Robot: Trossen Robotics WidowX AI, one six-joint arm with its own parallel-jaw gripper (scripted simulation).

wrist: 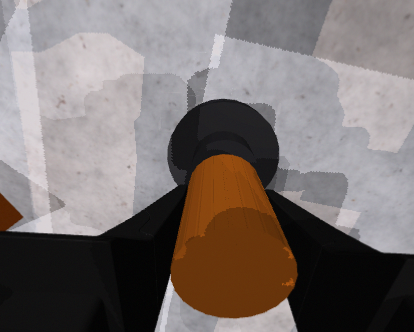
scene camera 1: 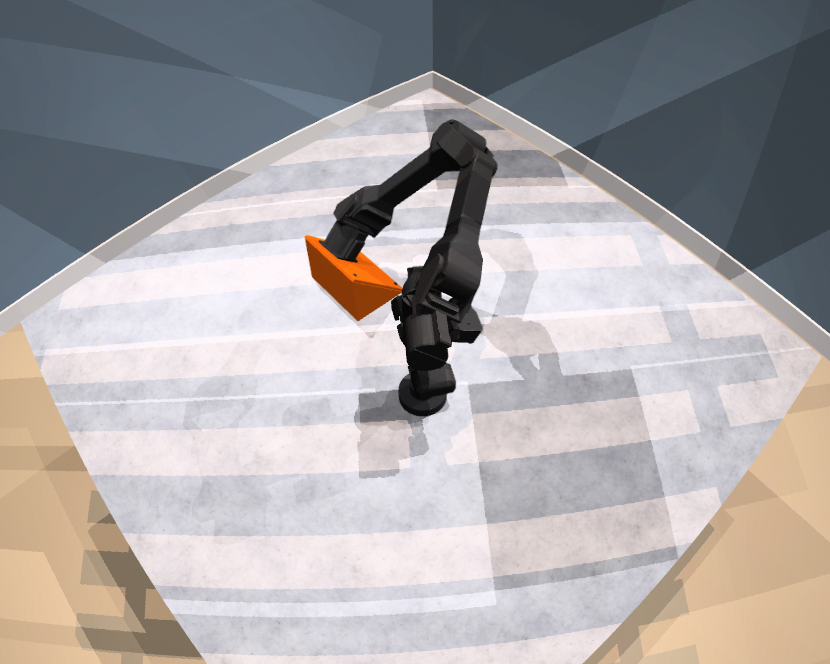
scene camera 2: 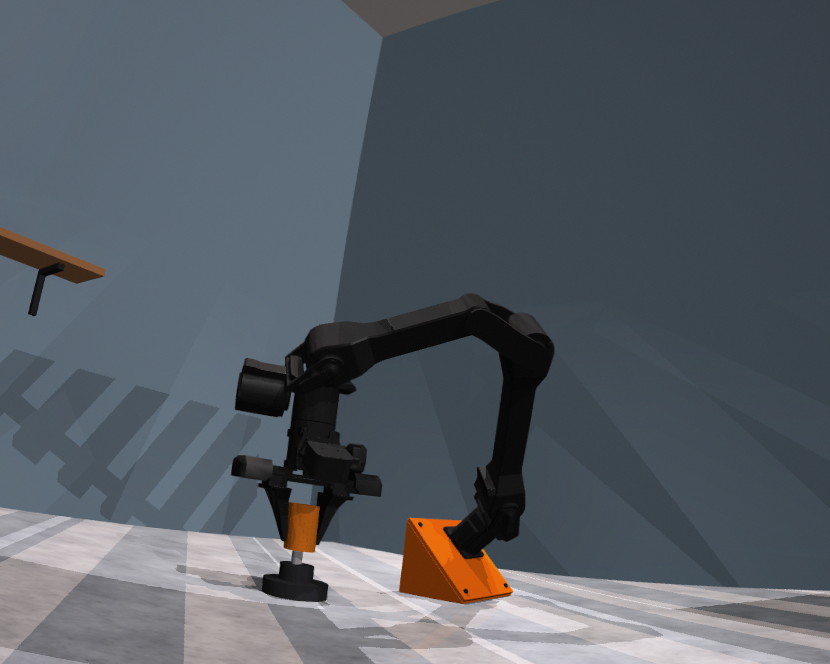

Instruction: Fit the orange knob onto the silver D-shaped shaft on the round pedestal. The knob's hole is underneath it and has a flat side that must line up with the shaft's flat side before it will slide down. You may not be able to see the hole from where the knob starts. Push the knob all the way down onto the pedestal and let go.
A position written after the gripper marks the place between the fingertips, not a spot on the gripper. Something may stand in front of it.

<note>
The gripper [scene camera 2: 299, 543] holds an orange knob [scene camera 2: 303, 522]. Also in view: a black round pedestal [scene camera 2: 295, 582].
The orange knob also shows in the wrist view [wrist: 231, 259]. The gripper shows as well in the wrist view [wrist: 225, 194] and in scene camera 1 [scene camera 1: 422, 373]. The black round pedestal also shows in the wrist view [wrist: 223, 126] and in scene camera 1 [scene camera 1: 425, 407].
</note>
